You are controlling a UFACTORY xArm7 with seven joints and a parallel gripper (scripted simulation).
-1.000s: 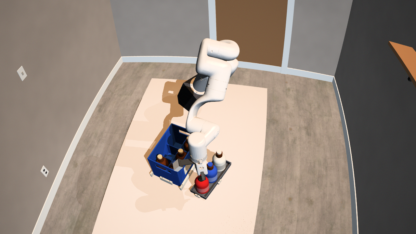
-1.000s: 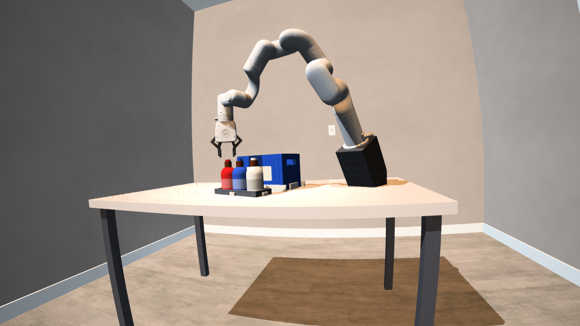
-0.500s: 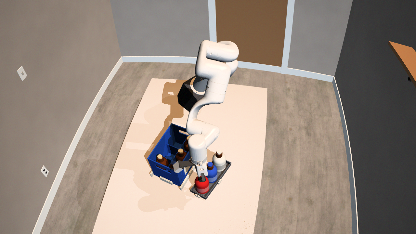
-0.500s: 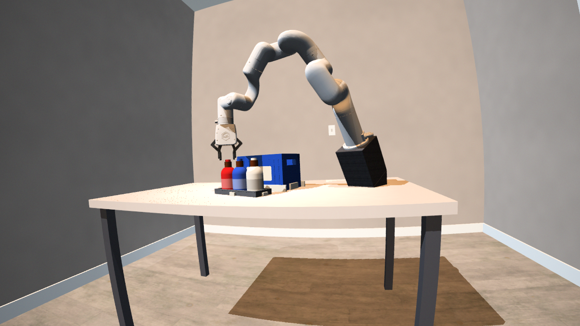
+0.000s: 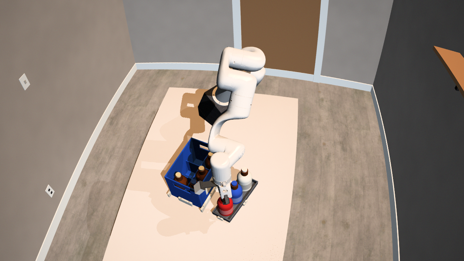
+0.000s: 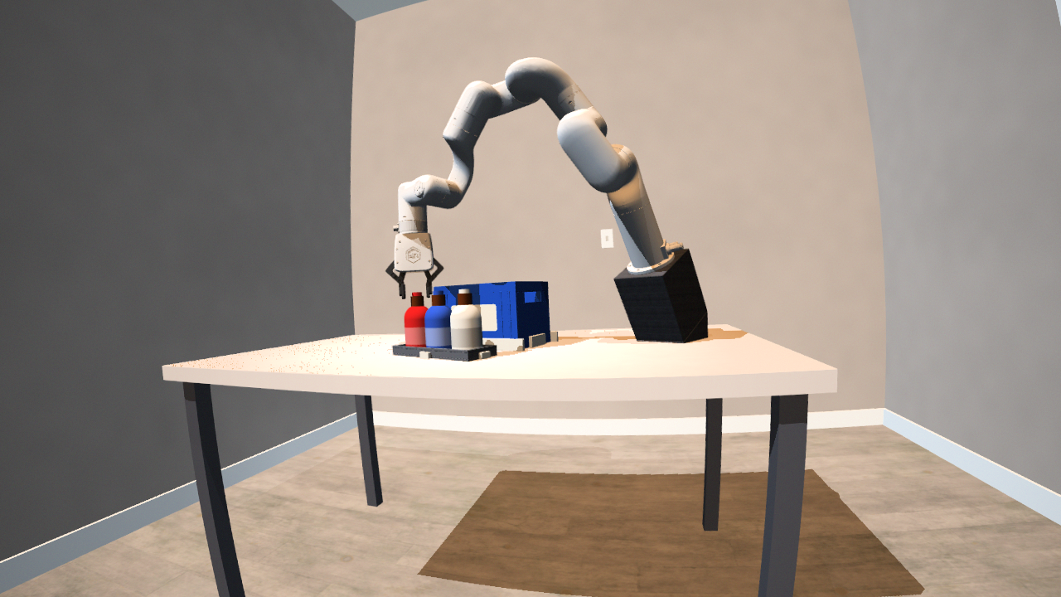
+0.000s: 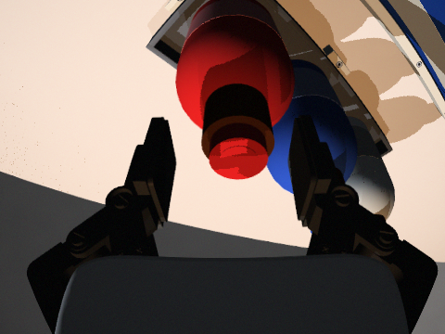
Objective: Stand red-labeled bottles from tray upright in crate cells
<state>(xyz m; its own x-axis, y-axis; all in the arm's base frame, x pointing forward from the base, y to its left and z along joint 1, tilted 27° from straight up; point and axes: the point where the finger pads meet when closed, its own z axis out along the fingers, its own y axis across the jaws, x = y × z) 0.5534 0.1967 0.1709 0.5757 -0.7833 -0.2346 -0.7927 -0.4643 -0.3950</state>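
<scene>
My gripper is now 8 cm above the red-labeled bottle. Also, from my hand: white-labeled bottle 17 cm behind, 3 cm to the left, 8 cm below; then blue-labeled bottle 8 cm behind, 1 cm to the left, 8 cm below; then tray 9 cm behind, 1 cm to the left, 15 cm below.
</scene>
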